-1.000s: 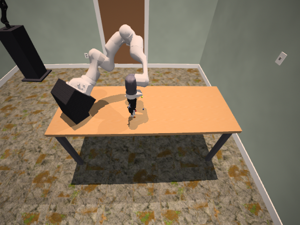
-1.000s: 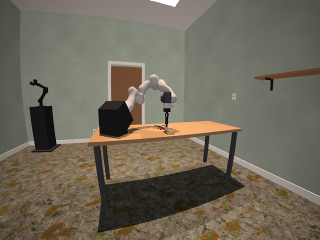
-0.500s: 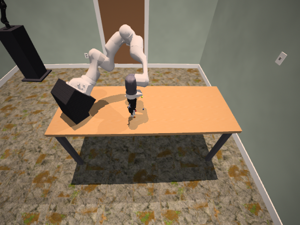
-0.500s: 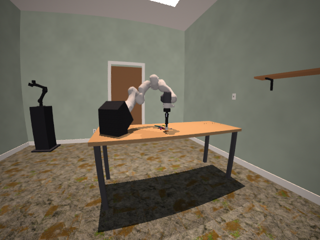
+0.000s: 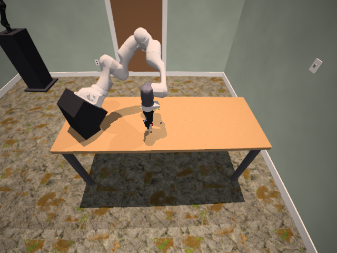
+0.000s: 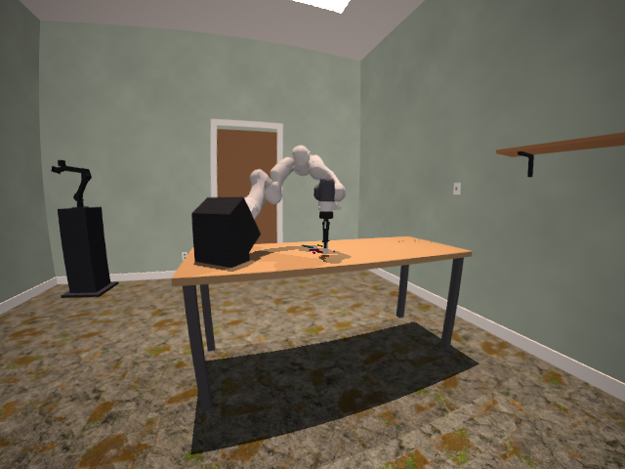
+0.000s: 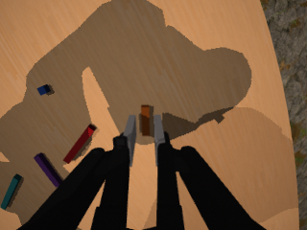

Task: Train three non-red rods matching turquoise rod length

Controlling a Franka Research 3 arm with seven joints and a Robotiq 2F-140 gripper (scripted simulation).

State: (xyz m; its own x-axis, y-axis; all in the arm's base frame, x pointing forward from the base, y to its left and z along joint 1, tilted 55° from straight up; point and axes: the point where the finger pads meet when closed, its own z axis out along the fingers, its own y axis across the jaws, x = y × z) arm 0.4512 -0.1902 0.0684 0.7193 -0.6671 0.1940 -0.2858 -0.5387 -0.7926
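My gripper is now 50 mm above the orange rod. From my hand the other things lie so: blue rod: 100 mm to the left, 90 mm ahead, 50 mm below; then magenta rod: 100 mm to the left, 50 mm below, 40 mm behind; then red rod: 100 mm to the left, 50 mm below.
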